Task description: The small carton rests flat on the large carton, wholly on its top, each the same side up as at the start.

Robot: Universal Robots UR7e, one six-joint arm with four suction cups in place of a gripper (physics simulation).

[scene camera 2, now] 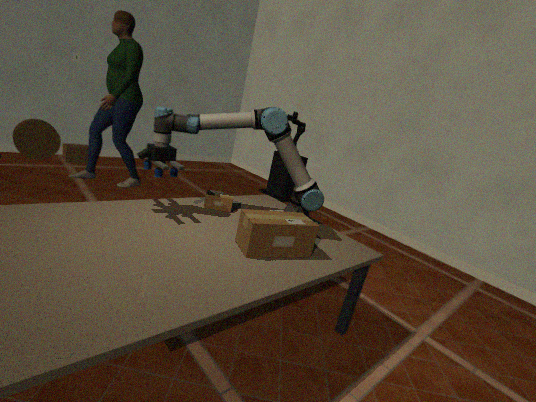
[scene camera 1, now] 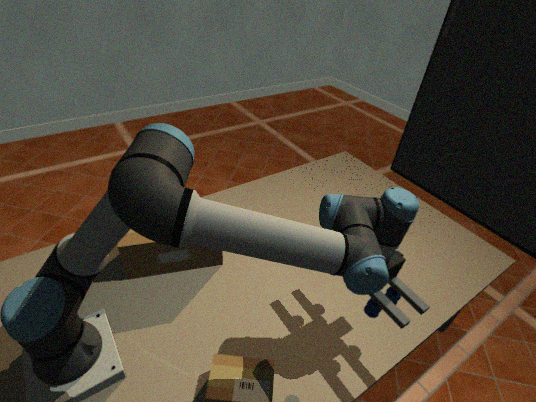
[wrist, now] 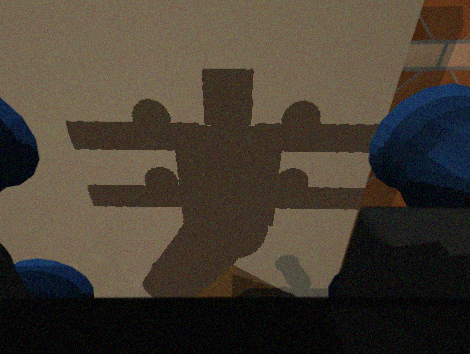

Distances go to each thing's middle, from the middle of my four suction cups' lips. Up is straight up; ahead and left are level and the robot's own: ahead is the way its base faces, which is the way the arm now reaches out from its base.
I see the small carton [scene camera 1: 226, 371] 35 cm behind my suction cup and 17 cm below it. The rest, counted from my suction cup: large carton [scene camera 2: 260, 234]: 50 cm to the left, 33 cm behind, 13 cm below.
